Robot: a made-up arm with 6 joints.
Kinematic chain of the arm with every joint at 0, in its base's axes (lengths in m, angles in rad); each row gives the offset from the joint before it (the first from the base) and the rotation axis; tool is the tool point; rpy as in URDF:
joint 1: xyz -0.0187 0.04 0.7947 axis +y
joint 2: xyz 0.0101 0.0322 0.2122 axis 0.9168 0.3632 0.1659
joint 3: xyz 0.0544 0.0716 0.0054 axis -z
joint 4: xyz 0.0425 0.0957 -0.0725 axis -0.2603 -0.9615 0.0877
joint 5: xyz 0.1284 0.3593 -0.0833 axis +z
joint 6: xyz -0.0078 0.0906 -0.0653 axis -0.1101 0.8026 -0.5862
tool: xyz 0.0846 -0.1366 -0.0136 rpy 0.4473 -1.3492 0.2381
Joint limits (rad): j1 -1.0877..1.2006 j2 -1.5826..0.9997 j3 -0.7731..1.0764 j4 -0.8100..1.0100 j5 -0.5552..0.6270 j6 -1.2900..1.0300
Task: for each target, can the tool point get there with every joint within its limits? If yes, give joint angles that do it. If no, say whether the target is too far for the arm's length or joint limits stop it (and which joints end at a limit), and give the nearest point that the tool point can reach.
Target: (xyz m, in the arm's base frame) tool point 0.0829 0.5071 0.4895
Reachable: yes | joints 0.5857 -0.4665 -0.3080 -0.5393 -0.1090 -0.9504
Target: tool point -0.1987 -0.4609 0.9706
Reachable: no: joint limits stop it (at a limit: joint 1, joint 2, joint 3, joint 4, joint 5) | nearest point -0.2229 -0.1247 0.6387 | short by 0.473 m
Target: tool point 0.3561 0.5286 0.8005
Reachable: yes | joints -0.1075 0.0516 0.2702 -0.4296 0.0992 -0.1884
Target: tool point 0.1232 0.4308 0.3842
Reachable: yes | joints 0.7591 -0.6254 -0.1637 0.0866 0.5154 -0.1630
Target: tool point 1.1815 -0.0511 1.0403
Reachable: no: too far | nearest point 0.7506 0.0218 0.9521 | short by 0.446 m
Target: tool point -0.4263 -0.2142 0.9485
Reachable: no: joint limits stop it (at a limit: joint 1, joint 3, joint 4, joint 5, joint 6) | nearest point -0.2524 -0.0839 0.6619 | short by 0.360 m
